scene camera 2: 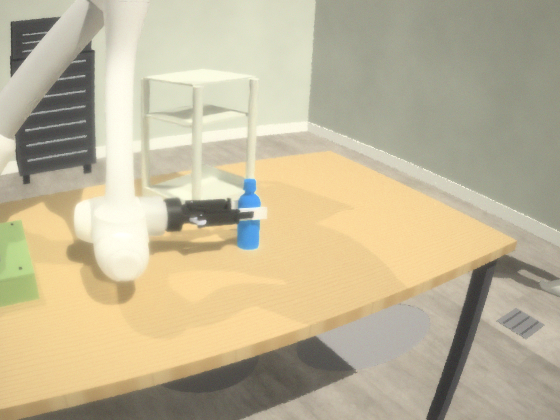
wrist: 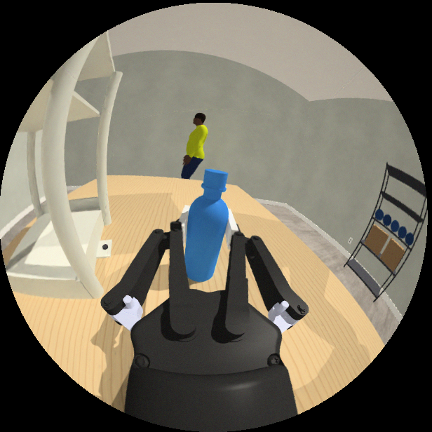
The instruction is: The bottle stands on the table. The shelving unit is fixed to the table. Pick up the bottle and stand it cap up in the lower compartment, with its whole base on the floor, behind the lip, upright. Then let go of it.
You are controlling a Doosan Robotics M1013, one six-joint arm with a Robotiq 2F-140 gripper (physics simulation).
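Frame: origin at the arm's base, x right, y ahead, z up, level; millimetres.
Where they show: gripper, fingertip midpoint: (scene camera 2: pixel 261 208).
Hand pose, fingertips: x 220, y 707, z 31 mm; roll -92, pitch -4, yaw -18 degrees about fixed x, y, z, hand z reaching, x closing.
Things, the pixels of their centre, and the offset from my fingertips. "spot": a spot on its surface instead. Level surfaces: height alone.
- blue bottle at the middle of its body: (scene camera 2: pixel 249 213) dy -30, dx -10, dz -9 mm
- table at its surface level: dz -90 mm
- cream shelving unit at the middle of its body: (scene camera 2: pixel 196 140) dy +12, dx -309, dz +93 mm
- middle shelf at a spot on its surface: (scene camera 2: pixel 220 114) spot: dy +55, dx -259, dz +170 mm
The blue bottle (scene camera 2: pixel 248 234) (wrist: pixel 206 235) stands upright on the table (scene camera 2: pixel 320 260) (wrist: pixel 135 200), cap up. My gripper (scene camera 2: pixel 250 213) (wrist: pixel 206 214) is level and shut on the bottle, with its pale pads on both sides of the upper body, below the neck. The cream shelving unit (scene camera 2: pixel 197 140) (wrist: pixel 55 150) stands behind the bottle in the scene view and at the left in the wrist view. Its lower compartment floor (scene camera 2: pixel 215 179) (wrist: pixel 75 240) has a raised lip (wrist: pixel 50 287) along the near edge. The bottle is outside the unit.
Round corner posts bound the lower compartment, with a middle shelf (scene camera 2: pixel 220 114) above it. A small white tab (wrist: pixel 105 248) lies by the unit's base. A green box (scene camera 2: pixel 20 275) sits at the table's left. A person (wrist: pixel 197 142) and a black rack (wrist: pixel 402 206) are beyond the table.
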